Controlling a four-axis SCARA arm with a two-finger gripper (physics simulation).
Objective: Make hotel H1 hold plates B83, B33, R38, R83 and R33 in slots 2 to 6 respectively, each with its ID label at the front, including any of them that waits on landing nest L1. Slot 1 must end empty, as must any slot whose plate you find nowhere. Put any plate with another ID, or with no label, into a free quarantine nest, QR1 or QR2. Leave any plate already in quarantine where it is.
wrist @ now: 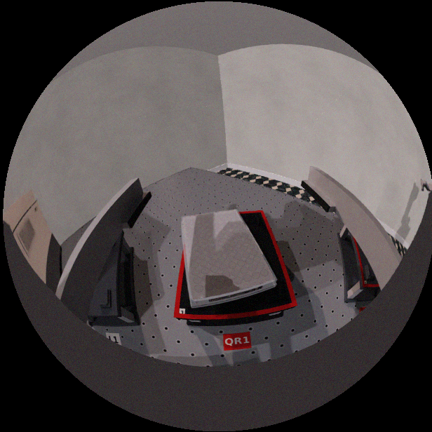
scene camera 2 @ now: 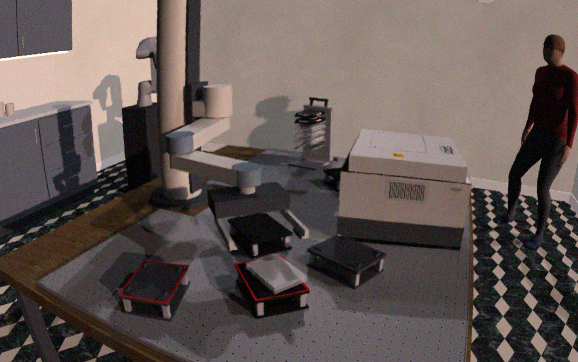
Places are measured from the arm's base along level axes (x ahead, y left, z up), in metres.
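Where they show: gripper, fingertip midpoint: (scene camera 2: 270, 240); arm's base at its link origin: (scene camera 2: 182, 197).
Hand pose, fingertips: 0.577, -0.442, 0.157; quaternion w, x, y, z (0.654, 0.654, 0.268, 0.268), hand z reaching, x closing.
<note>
Things, the pixels of their top centre, and the offset from my fingertips, as dx, dy, dz. "spot": a spot on its surface instead. Level surfaces: height alone.
- pale plate at its top centre: (scene camera 2: 275, 268) +0.007, +0.011, -0.073
- red-rimmed black nest QR1 at its top centre: (scene camera 2: 270, 274) -0.002, +0.002, -0.088
- black nest at its top centre: (scene camera 2: 258, 222) -0.145, +0.231, -0.084
- Red-rimmed nest QR2 at its top centre: (scene camera 2: 153, 278) -0.226, -0.140, -0.088
- Landing nest L1 at its top centre: (scene camera 2: 347, 250) +0.123, +0.183, -0.090
- tall rack at a spot on its surface: (scene camera 2: 323, 136) spot: -0.232, +1.046, -0.021
- large pale instrument at its top centre: (scene camera 2: 409, 145) +0.214, +0.540, +0.108
- perforated grey table top at its surface level: dz -0.144
A pale plate (scene camera 2: 275, 273) (wrist: 225, 257) lies on the red-rimmed black nest QR1 (scene camera 2: 250, 288) (wrist: 286, 280), turned askew to its rim; its ID cannot be read now. My gripper (scene camera 2: 269, 241) (wrist: 227, 175) is wide open and empty, behind QR1 in the scene view, with its fingers either side of a black nest (scene camera 2: 260, 231). Red-rimmed nest QR2 (scene camera 2: 154, 281) (wrist: 370, 286) stands to the left in the scene view, with no plate on top. Landing nest L1 (scene camera 2: 346, 255) (wrist: 107, 295) shows no plate. A tall rack (scene camera 2: 325, 135) at the back holds several plates; its slots and labels are too small to read.
A large pale instrument (scene camera 2: 405, 200) (wrist: 32, 230) stands right of L1 in the scene view. The arm's column (scene camera 2: 172, 100) stands at the left rear. The nests stand on a perforated grey table top (scene camera 2: 390, 325). A person (scene camera 2: 552, 110) is beyond the table's right side.
</note>
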